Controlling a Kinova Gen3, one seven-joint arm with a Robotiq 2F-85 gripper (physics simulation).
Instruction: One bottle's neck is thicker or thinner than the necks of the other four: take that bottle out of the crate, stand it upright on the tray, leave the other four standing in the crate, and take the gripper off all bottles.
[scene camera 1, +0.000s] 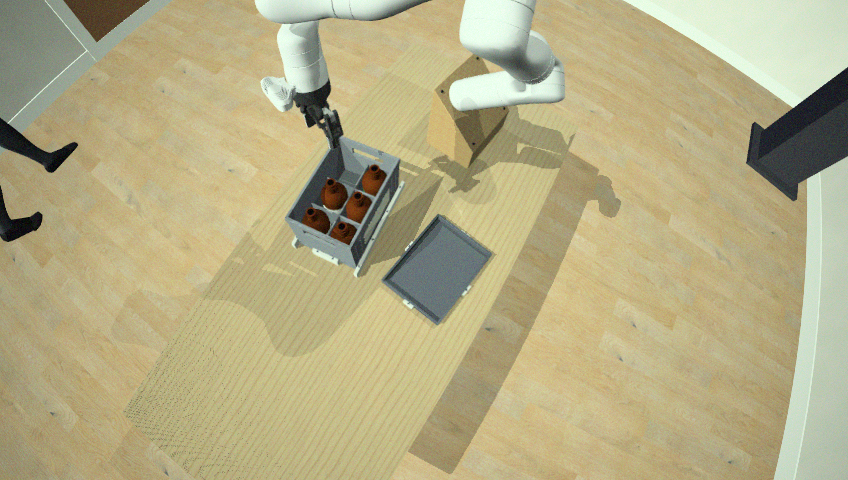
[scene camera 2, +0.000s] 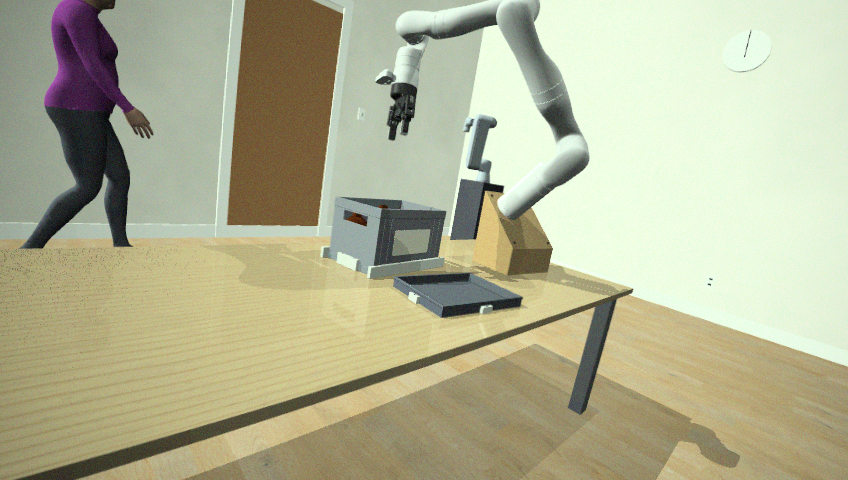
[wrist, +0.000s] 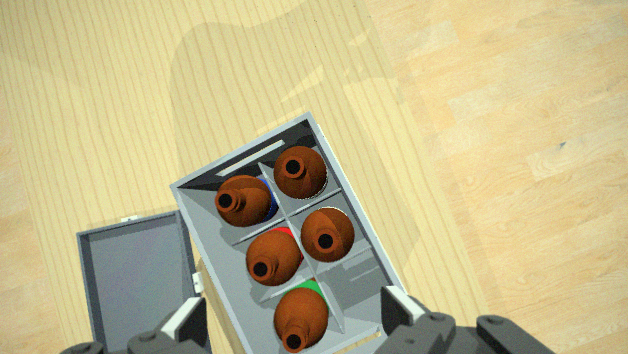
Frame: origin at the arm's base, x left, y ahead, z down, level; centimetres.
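Seen in the pictures: gripper, fingertip midpoint: (scene camera 1: 322, 136) (scene camera 2: 397, 137) (wrist: 295, 311); arm's base at its link origin: (scene camera 1: 461, 95) (scene camera 2: 507, 208).
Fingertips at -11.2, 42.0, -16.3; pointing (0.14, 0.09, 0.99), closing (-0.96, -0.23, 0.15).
Offsets run from my fingertips to a thing's top centre, as dx, dy, dz. "spot": to the spot under its first point. Level surfaces: height alone.
Five brown bottles stand in the grey crate @[+3.1, +0.2, +18.8] (scene camera 1: 304, 236) (scene camera 2: 357, 245) (wrist: 222, 265): one at the back right (scene camera 1: 373, 180) (wrist: 301, 315), two in the middle row, left (scene camera 1: 333, 196) (wrist: 330, 220) and right (scene camera 1: 358, 208) (wrist: 277, 250), and two at the front, left (scene camera 1: 316, 222) (wrist: 310, 180) and right (scene camera 1: 343, 233) (wrist: 250, 207). The back left compartment is empty. I cannot tell clearly which neck differs. The dark tray @[spot: +33.1, -2.3, +35.8] (scene camera 1: 440, 267) (scene camera 2: 458, 291) (wrist: 135, 280) is empty. My gripper (scene camera 1: 335, 144) (scene camera 2: 398, 136) (wrist: 295, 311) is open and empty, high above the crate.
The crate sits between pale rails @[+12.8, -1.8, +33.4] (scene camera 1: 380, 228) (scene camera 2: 404, 267) on the table @[dz +36.4] (scene camera 1: 333, 380) (scene camera 2: 238, 333). A wooden wedge block (scene camera 1: 449, 133) (scene camera 2: 529, 261) stands behind the tray under the arm. A person (scene camera 2: 83, 59) is in the background at the left.
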